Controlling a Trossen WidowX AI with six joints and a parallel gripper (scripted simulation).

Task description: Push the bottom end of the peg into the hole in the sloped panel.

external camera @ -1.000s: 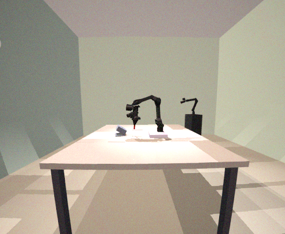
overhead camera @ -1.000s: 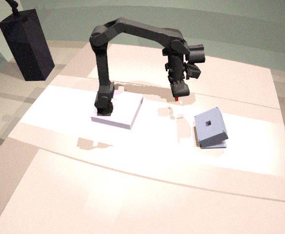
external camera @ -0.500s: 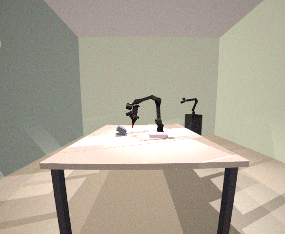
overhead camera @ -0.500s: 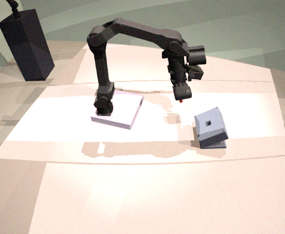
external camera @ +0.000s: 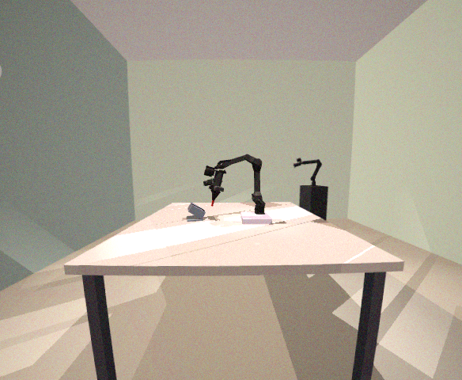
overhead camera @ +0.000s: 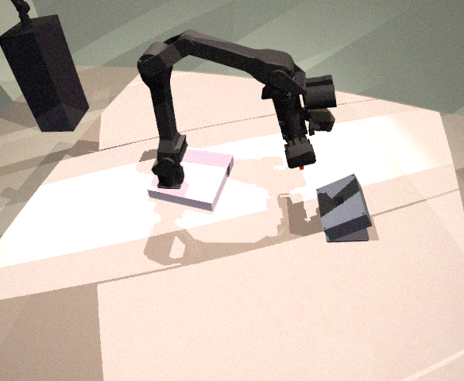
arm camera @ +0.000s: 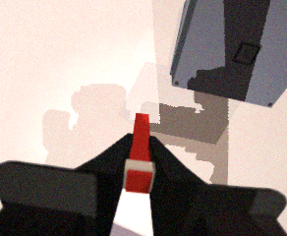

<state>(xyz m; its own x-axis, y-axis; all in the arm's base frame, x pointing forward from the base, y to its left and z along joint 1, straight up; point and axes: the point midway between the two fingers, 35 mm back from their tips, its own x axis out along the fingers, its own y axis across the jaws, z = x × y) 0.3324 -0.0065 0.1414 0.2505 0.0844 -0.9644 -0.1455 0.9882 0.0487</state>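
The panel is 12 cm ahead of my gripper tip, 8 cm to the right of it and 8 cm below it. Round my gripper tip: red square peg 1 cm behind, 2 cm above.
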